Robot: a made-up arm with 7 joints.
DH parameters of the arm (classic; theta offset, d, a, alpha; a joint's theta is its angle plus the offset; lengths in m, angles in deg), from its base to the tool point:
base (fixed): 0 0 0 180
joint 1: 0 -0.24 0 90
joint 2: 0 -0.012 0 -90
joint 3: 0 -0.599 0 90
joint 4: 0 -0.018 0 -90
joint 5: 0 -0.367 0 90
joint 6: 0 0 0 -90
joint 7: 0 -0.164 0 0
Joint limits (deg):
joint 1: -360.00..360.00
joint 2: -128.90..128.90
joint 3: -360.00..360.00
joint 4: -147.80..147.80
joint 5: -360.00..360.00
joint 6: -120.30..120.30
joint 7: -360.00..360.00
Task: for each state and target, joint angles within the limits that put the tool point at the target. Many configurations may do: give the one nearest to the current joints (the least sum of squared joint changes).
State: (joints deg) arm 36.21 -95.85 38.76 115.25 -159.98 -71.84 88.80
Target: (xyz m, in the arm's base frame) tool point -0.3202 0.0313 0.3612
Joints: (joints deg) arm 43.85 -98.04 35.63 126.67 -164.05 -75.80 88.80
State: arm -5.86 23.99 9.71 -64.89 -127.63 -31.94 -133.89
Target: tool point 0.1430 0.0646 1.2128
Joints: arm -8.27 34.51 18.36 -61.56 -129.14 -30.16 -133.89
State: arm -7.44 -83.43 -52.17 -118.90 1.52 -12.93 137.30
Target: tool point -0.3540 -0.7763 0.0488
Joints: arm -31.84 -85.41 -59.79 -79.65 1.49 -0.60 137.30
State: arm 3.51 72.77 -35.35 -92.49 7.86 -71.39 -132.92
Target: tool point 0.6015 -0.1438 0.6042
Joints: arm -11.08 91.22 -33.92 -75.99 9.30 -69.43 -132.92
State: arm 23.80 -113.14 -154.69 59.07 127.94 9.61 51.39
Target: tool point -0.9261 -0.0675 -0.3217
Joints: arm -10.37 -107.57 -163.90 33.32 129.38 8.46 51.39
